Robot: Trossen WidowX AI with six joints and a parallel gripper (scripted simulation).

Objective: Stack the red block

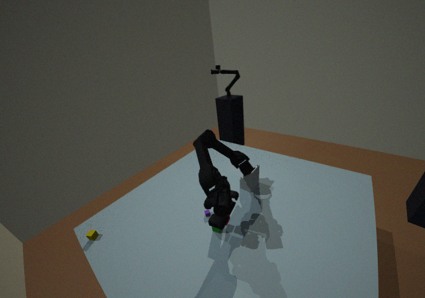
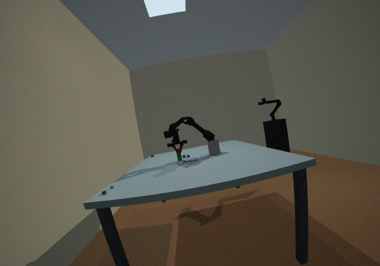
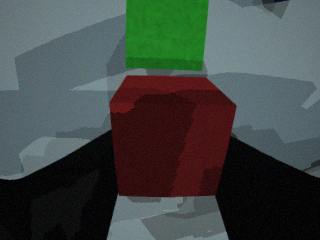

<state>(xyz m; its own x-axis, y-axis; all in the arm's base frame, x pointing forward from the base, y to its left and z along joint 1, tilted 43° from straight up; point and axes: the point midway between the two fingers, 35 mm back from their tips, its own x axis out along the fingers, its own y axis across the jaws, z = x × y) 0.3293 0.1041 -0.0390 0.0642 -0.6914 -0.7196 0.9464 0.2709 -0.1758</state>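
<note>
My gripper tip is 15 cm to the left of the purple cube, 8 cm above it and 1 cm past it. The rest, counted from my gripper tip: red block: 1 cm to the right, 1 cm above; yellow cube: 50 cm ahead, 49 cm to the right, 7 cm below; blue cube: 13 cm to the right, 8 cm below, 6 cm behind.
</note>
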